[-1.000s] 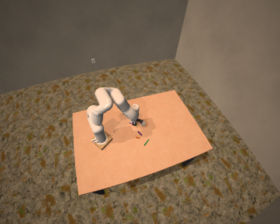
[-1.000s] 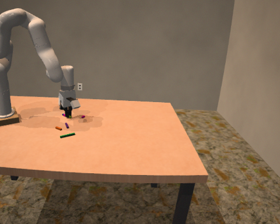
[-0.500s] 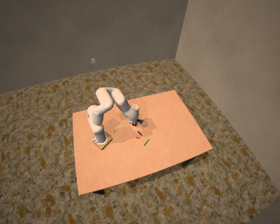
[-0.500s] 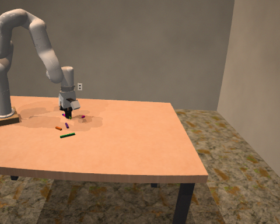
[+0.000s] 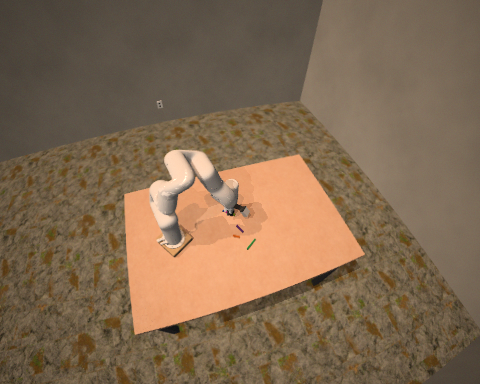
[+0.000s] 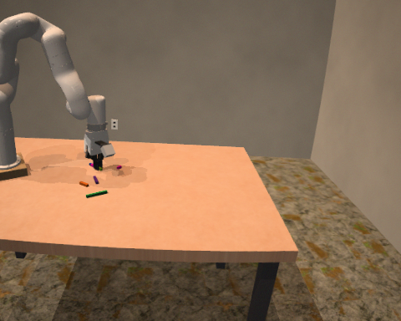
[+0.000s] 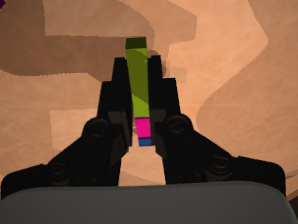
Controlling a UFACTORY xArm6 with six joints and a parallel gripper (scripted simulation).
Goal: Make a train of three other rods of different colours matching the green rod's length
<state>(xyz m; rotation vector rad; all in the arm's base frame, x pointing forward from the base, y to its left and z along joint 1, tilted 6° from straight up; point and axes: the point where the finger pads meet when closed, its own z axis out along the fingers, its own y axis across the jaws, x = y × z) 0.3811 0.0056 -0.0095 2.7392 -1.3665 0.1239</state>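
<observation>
Now: the lime rod 20 mm below my hand. The rest, counted from my hand: orange rod (150 mm to the right, 50 mm behind, 20 mm below); then blue rod (40 mm to the left, 30 mm behind, 20 mm below); then purple rod (120 mm to the right, 20 mm below, 10 mm behind).
</observation>
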